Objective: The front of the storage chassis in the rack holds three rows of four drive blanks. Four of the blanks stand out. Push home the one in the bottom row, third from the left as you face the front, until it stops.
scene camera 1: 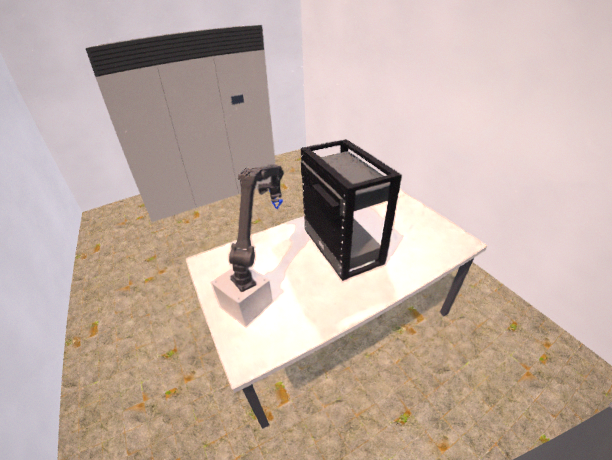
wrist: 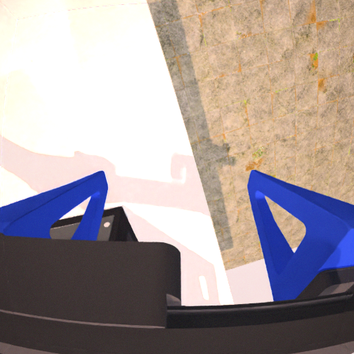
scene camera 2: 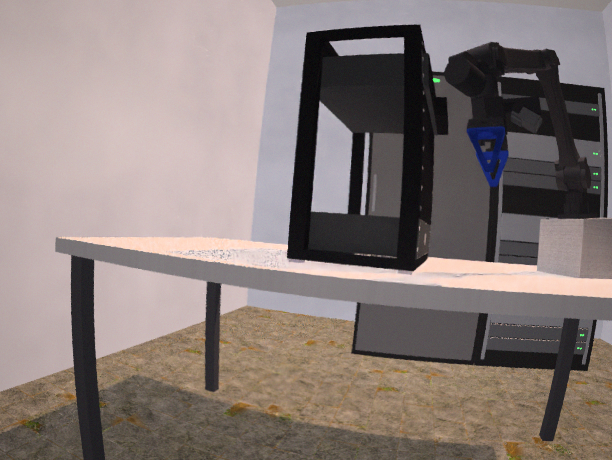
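Seen in the pictures: gripper, fingertip midpoint: [scene camera 1: 275,203] [scene camera 2: 491,180]; arm's base, origin of the base link: [scene camera 1: 243,281] [scene camera 2: 577,218].
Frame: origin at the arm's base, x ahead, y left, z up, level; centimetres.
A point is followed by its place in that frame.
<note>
The black rack [scene camera 1: 350,225] {x 49.5, y -21.0, z 20.2 cm} [scene camera 2: 411,150] {x 62.3, y 27.7, z 8.5 cm} stands on the table. A grey chassis [scene camera 1: 355,167] {x 74.5, y 0.1, z 34.0 cm} [scene camera 2: 365,95] {x 72.6, y 14.7, z 25.2 cm} sits in its upper part. A dark block [scene camera 1: 325,195] {x 47.0, y -6.4, z 31.0 cm} [scene camera 2: 441,116] {x 49.7, y 3.2, z 25.4 cm} stands out from the rack's front on the arm side. The front is seen at a steep angle, and the single drive blanks, including the bottom-row third one, cannot be made out. My gripper [scene camera 1: 277,204] {x 49.3, y 43.1, z 1.3 cm} [scene camera 2: 492,180] {x 49.3, y 43.1, z 1.3 cm} [wrist: 177,178] is open and empty, its blue fingers pointing down. It hangs in front of the rack, apart from it, with its tips lower than the dark block.
A second grey unit [scene camera 1: 366,246] {x 68.0, y -17.9, z -6.0 cm} [scene camera 2: 355,232] {x 73.2, y 21.0, z -10.1 cm} lies in the rack's bottom. The arm's base block [scene camera 1: 242,300] {x -6.2, y -10.0, z 0.5 cm} [scene camera 2: 562,247] {x 8.3, y 4.9, z -9.6 cm} stands on the table [scene camera 1: 310,320] {x 17.9, y -27.9, z -18.0 cm} [scene camera 2: 150,260] {x 117.0, y 33.6, z -19.8 cm}. A black and grey corner [wrist: 125,227] shows behind the left finger in the wrist view. A grey cabinet [scene camera 1: 195,130] stands beyond the table.
</note>
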